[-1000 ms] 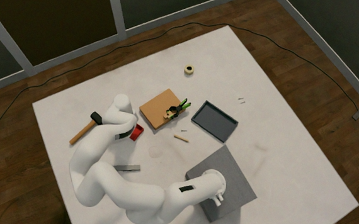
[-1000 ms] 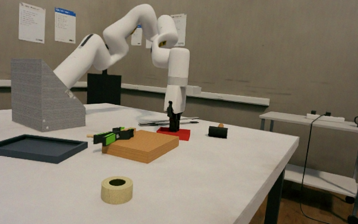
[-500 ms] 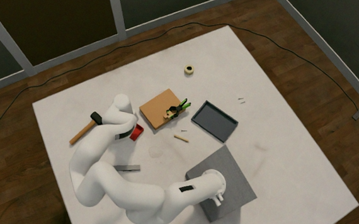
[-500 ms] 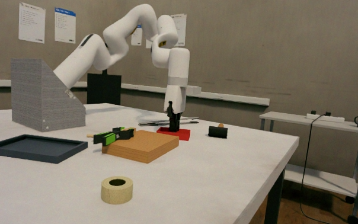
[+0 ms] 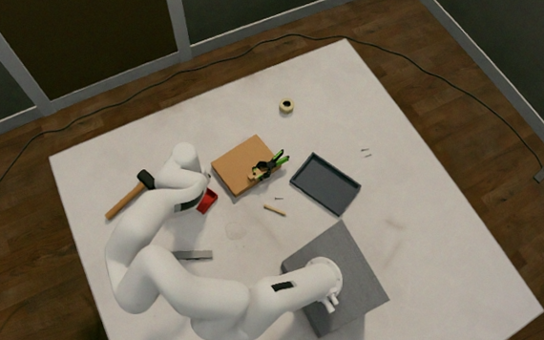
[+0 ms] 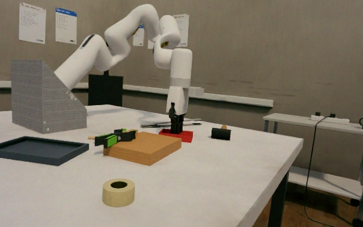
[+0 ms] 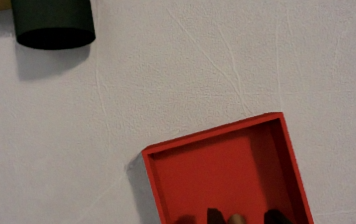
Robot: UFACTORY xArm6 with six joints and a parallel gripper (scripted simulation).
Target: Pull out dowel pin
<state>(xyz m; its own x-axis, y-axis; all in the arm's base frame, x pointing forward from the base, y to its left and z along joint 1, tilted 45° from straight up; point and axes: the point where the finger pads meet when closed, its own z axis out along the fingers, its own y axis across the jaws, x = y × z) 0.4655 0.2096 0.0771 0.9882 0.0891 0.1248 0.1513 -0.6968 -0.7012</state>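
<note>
Right now my hand is 2 cm above the dowel pin. From my hand the other things lie so: loose dowel (21 cm to the right, 17 cm behind, 4 cm below); then small wooden block (20 cm to the right, 4 cm behind); then red tray (4 cm below).
</note>
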